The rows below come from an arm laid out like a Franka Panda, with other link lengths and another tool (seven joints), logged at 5 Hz.
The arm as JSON. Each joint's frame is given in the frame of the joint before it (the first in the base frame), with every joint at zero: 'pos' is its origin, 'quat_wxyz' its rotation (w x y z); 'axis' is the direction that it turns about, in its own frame. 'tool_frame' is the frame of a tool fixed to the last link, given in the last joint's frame.
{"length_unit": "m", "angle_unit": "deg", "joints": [
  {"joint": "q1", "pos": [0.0, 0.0, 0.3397], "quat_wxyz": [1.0, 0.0, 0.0, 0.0], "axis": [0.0, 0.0, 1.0]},
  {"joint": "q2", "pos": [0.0, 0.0, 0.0], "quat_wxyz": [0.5, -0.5, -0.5, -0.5], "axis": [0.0, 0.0, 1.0]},
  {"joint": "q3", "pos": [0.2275, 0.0, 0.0], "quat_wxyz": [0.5, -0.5, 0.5, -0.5], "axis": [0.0, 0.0, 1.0]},
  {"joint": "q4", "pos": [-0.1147, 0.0, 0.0], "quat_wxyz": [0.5, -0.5, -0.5, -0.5], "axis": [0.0, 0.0, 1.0]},
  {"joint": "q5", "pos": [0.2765, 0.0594, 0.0], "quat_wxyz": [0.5, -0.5, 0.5, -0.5], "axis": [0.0, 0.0, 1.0]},
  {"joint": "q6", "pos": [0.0, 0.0, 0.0], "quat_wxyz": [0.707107, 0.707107, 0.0, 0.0], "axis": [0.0, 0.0, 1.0]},
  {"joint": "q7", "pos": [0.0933, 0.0, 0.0], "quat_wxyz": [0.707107, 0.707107, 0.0, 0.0], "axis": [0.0, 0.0, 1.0]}
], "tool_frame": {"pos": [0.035, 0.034, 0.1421], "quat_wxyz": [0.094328, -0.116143, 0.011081, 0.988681]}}
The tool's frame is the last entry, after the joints.
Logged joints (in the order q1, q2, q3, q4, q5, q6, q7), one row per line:
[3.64 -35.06 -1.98 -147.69 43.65 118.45 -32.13]
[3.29 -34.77 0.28 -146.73 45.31 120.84 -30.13]
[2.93 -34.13 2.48 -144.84 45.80 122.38 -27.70]
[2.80 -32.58 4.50 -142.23 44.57 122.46 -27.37]
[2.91 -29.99 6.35 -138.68 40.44 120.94 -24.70]
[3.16 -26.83 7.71 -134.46 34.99 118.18 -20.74]
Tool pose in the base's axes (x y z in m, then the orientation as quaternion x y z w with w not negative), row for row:
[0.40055 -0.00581 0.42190 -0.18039 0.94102 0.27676 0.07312]
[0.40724 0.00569 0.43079 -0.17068 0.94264 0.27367 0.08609]
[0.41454 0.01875 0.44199 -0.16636 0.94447 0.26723 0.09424]
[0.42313 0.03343 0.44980 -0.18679 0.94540 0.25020 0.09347]
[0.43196 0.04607 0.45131 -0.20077 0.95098 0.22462 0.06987]
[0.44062 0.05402 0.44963 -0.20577 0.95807 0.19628 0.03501]
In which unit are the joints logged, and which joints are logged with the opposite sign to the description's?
The joints are logged in degrees. Opposite sign: q1.
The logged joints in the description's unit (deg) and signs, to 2 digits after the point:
[-3.64 -35.06 -1.98 -147.69 43.65 118.45 -32.13]
[-3.29 -34.77 0.28 -146.73 45.31 120.84 -30.13]
[-2.93 -34.13 2.48 -144.84 45.80 122.38 -27.70]
[-2.80 -32.58 4.50 -142.23 44.57 122.46 -27.37]
[-2.91 -29.99 6.35 -138.68 40.44 120.94 -24.70]
[-3.16 -26.83 7.71 -134.46 34.99 118.18 -20.74]

